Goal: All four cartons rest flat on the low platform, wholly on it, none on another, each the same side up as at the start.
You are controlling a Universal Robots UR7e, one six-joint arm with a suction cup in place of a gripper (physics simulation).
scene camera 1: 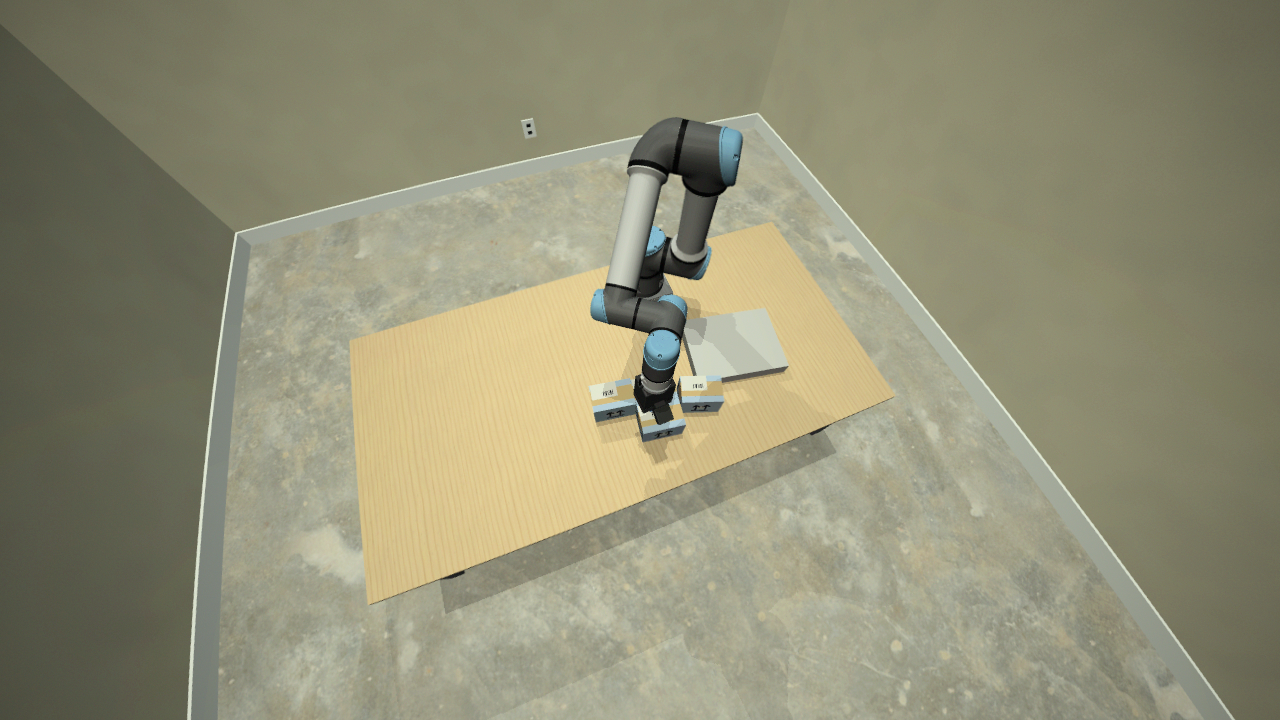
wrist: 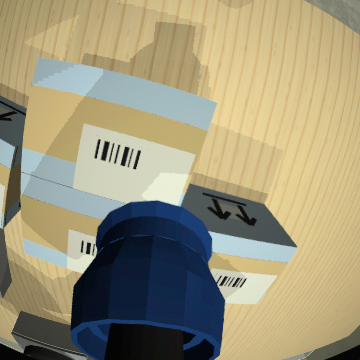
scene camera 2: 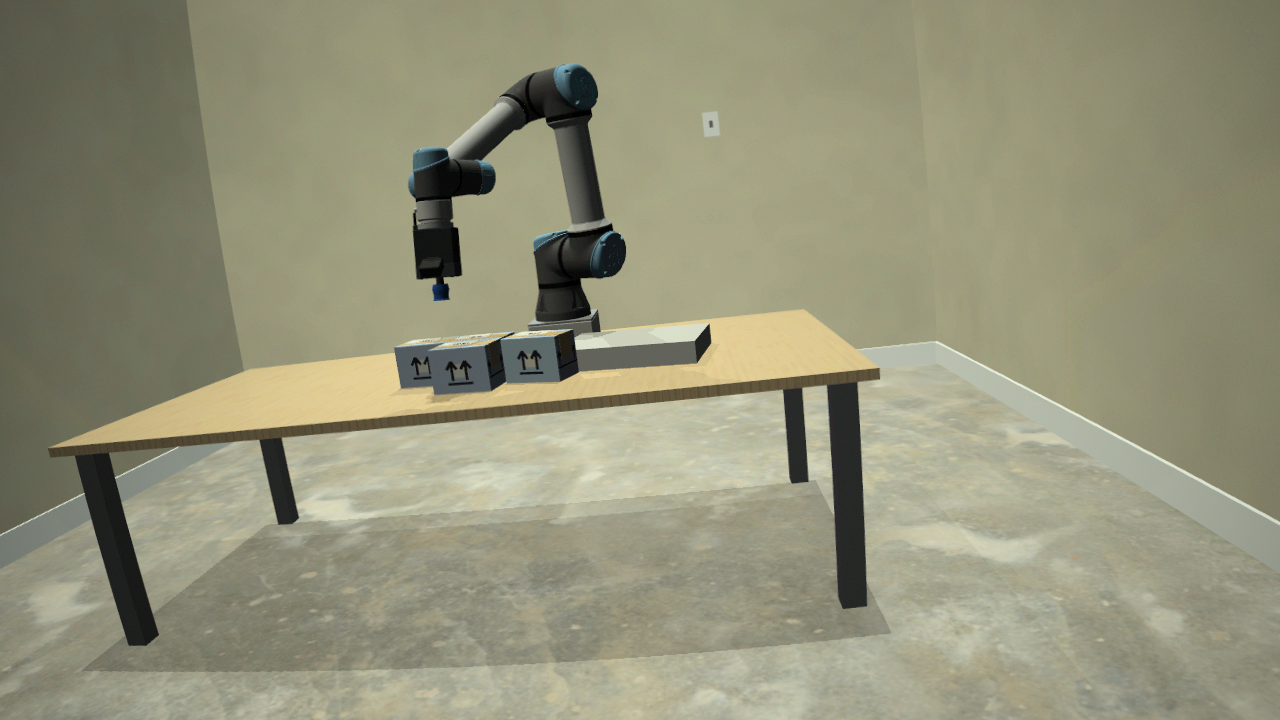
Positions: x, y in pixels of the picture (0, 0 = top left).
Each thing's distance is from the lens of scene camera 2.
low grey platform [scene camera 2: 685, 344]: 1.63 m
